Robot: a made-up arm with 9 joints. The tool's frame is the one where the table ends. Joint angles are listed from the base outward.
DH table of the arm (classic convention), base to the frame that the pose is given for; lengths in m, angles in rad. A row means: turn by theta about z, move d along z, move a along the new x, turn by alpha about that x. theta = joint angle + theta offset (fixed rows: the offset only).
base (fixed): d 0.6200, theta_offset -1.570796, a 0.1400, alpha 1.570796
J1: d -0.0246, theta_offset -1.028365, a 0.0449, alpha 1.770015
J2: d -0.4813, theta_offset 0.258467, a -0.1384, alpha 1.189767
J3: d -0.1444, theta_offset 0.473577, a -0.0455, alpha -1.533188
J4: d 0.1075, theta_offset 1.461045, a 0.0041, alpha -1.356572
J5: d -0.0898, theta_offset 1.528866, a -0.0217, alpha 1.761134
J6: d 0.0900, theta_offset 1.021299, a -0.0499, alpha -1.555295
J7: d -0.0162, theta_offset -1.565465, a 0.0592, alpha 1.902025
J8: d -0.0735, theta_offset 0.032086, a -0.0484, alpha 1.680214
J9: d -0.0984, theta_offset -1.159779, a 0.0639, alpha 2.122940
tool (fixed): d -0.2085, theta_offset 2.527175, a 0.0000, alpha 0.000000
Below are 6 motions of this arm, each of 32 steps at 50 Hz.
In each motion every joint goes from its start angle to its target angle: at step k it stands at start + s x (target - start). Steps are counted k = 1, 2, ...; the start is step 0. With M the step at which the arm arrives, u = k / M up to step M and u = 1 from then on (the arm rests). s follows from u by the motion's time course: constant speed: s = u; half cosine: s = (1 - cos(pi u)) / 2; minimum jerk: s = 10 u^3 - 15 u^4 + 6 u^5.
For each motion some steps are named. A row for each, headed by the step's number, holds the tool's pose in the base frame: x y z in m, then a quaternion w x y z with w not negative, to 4 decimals.
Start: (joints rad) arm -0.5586 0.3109 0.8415 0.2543 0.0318 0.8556 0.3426 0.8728 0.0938
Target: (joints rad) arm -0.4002 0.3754 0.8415 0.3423 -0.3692 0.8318 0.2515 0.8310 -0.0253
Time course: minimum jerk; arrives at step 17
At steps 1, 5, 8, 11, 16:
1: -0.2526 -0.6004 1.0478 0.4745 -0.2189 0.8480 -0.0886
5: -0.2362 -0.5877 1.0708 0.4403 -0.2263 0.8635 -0.0966
8: -0.2035 -0.5608 1.1100 0.3743 -0.2381 0.8889 -0.1140
11: -0.1659 -0.5280 1.1457 0.3008 -0.2476 0.9108 -0.1362
16: -0.1366 -0.5012 1.1676 0.2446 -0.2526 0.9232 -0.1550

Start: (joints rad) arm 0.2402 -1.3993 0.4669 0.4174 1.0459 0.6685 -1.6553 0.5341 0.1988
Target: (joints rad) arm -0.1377 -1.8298 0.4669 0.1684 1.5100 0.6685 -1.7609 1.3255 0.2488
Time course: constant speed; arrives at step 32
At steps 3, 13, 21, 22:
3: -0.2070 -0.6407 0.5874 0.8542 0.1526 -0.3544 0.3485
13: -0.1785 -0.6394 0.5255 0.8215 0.2311 -0.2824 0.4383
21: -0.1550 -0.6396 0.4827 0.7889 0.2575 -0.2242 0.5110
22: -0.1520 -0.6397 0.4778 0.7848 0.2585 -0.2171 0.5198

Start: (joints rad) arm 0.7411 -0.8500 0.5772 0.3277 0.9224 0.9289 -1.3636 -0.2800 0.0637
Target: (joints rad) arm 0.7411 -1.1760 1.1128 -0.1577 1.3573 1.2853 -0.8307 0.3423 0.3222
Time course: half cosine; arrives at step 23
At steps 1, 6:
1: -0.2269 -0.5027 0.9472 0.6690 -0.4018 -0.5612 0.2756
6: -0.1974 -0.4880 0.9306 0.6769 -0.3425 -0.5834 0.2901

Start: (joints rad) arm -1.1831 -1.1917 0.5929 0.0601 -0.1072 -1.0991 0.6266 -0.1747 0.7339
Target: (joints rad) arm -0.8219 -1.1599 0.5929 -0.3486 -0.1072 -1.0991 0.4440 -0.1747 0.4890
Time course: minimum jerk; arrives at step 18
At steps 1, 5, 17, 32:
1: -0.4165 -0.2432 0.2201 0.6381 0.5609 -0.3977 0.3465
5: -0.4066 -0.2567 0.2321 0.6500 0.5448 -0.4052 0.3413
17: -0.3404 -0.3306 0.3267 0.7107 0.4347 -0.4543 0.3155
32: -0.3403 -0.3307 0.3269 0.7108 0.4344 -0.4544 0.3155

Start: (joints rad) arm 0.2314 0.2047 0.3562 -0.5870 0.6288 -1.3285 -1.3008 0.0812 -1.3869
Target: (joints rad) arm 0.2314 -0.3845 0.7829 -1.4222 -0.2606 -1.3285 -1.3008 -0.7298 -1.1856
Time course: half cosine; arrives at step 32
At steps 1, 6, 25, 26, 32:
1: -0.4184 -0.3916 0.9989 0.7353 0.2554 0.4758 0.4096
6: -0.4187 -0.3668 0.9612 0.7895 0.2311 0.4144 0.3892
25: -0.2139 -0.1016 0.8437 0.9315 0.2724 -0.2362 0.0488
26: -0.2062 -0.0939 0.8522 0.9240 0.2833 -0.2544 0.0342
32: -0.1868 -0.0738 0.8815 0.8987 0.3176 -0.3022 -0.0078

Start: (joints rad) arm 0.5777 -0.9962 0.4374 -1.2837 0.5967 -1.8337 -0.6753 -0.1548 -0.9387
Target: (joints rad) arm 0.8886 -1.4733 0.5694 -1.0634 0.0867 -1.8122 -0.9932 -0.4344 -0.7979
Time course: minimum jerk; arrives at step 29
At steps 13, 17, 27, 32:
13: -0.1223 -0.4649 0.8326 0.4923 -0.3124 -0.0873 0.8077
17: -0.1510 -0.4525 0.7999 0.5061 -0.2335 -0.0900 0.8254
27: -0.1999 -0.4477 0.7719 0.5333 -0.1302 -0.0701 0.8329
32: -0.2003 -0.4478 0.7718 0.5336 -0.1294 -0.0698 0.8329

